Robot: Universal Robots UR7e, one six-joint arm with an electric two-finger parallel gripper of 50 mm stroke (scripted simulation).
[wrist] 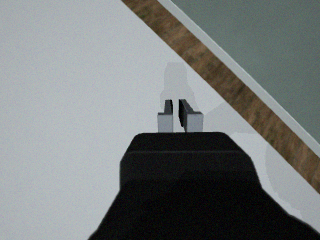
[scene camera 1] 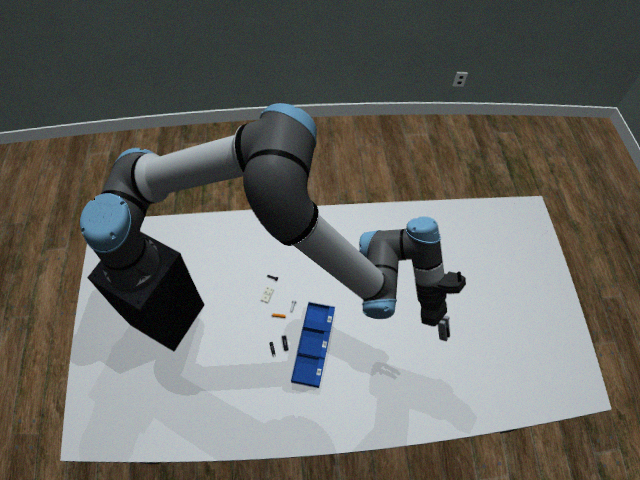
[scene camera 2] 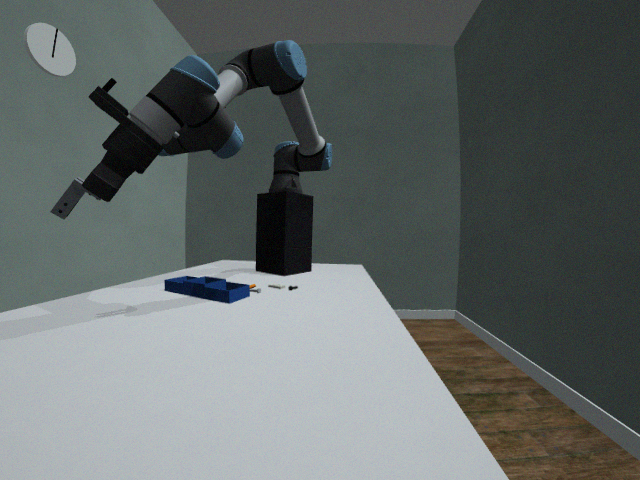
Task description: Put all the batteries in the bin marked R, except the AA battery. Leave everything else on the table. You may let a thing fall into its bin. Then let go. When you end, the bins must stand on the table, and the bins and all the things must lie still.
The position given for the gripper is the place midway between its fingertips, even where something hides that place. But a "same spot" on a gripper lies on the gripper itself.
Scene:
gripper: wrist; scene camera 1; scene camera 2 59, 214
same spot on gripper: (wrist: 192, 121) = (scene camera 1: 443, 321)

